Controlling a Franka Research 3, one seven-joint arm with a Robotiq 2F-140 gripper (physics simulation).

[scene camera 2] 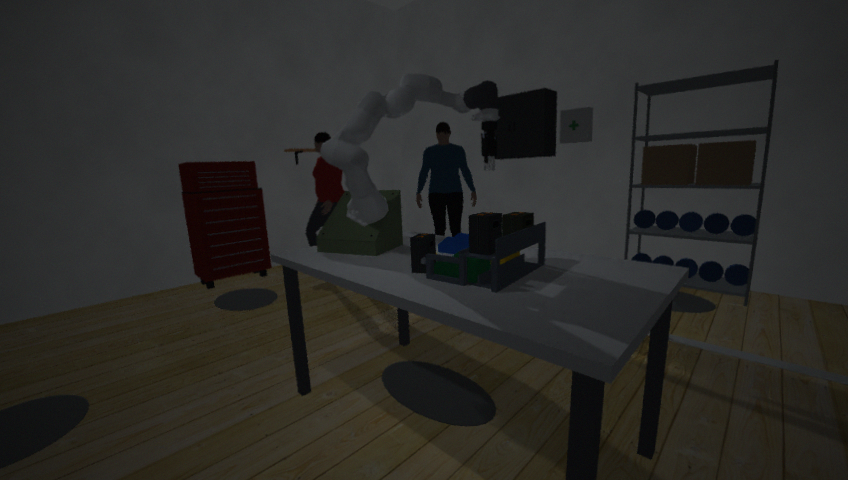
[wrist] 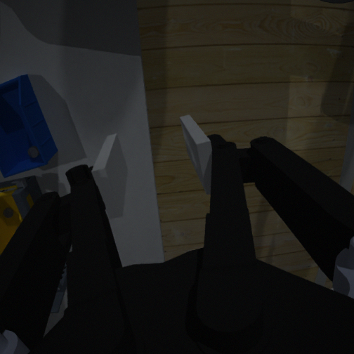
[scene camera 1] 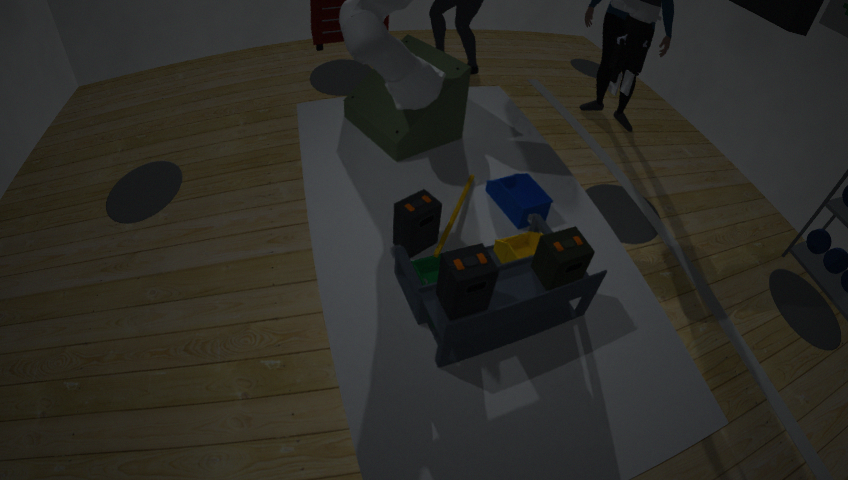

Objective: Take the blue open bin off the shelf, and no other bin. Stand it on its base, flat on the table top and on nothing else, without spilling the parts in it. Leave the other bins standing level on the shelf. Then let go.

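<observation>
The blue open bin is off the grey shelf, on the table beside the shelf's front end. In the wrist view its open top faces up and a round grey part shows inside. Whether its base lies fully flat is unclear. The yellow bin and green bin are in the shelf, partly hidden. My gripper is partly open and empty, high above the table and off to the side of the blue bin.
Two dark cases stand on the shelf, and another dark case stands beside it. A yellow bar runs between that case and the blue bin. The green arm base is behind.
</observation>
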